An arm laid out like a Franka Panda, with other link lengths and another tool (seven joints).
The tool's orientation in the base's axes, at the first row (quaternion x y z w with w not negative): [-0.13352, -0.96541, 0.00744, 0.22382]
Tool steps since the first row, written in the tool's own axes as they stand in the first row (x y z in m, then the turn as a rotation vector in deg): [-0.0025, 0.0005, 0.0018, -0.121, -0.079, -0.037]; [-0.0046, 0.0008, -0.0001, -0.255, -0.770, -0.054]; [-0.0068, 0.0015, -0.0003, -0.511, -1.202, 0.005]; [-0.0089, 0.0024, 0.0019, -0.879, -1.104, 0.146]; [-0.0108, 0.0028, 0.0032, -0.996, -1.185, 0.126]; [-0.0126, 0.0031, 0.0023, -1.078, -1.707, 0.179]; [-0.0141, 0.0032, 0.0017, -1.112, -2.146, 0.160]
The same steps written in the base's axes. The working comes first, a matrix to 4 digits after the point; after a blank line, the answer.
The tool's axes in the first row as the columns of a matrix, in the base's axes (used below as rounded here):
[-0.8642, 0.2545, -0.4341]
[0.2611, 0.9642, 0.0454]
[0.4302, -0.0741, -0.8997]

[0.0015, -0.0001, -0.0027, 0.101, -0.109, -0.013]; [0.0042, -0.0004, -0.0019, 0.048, -0.811, -0.004]; [0.0064, -0.0003, -0.0028, 0.134, -1.292, -0.135]; [0.0075, 0.0001, -0.0057, 0.415, -1.287, -0.428]; [0.0087, 0.0000, -0.0077, 0.504, -1.397, -0.454]; [0.0107, -0.0002, -0.0077, 0.419, -1.919, -0.498]; [0.0123, -0.0005, -0.0078, 0.345, -2.352, -0.463]
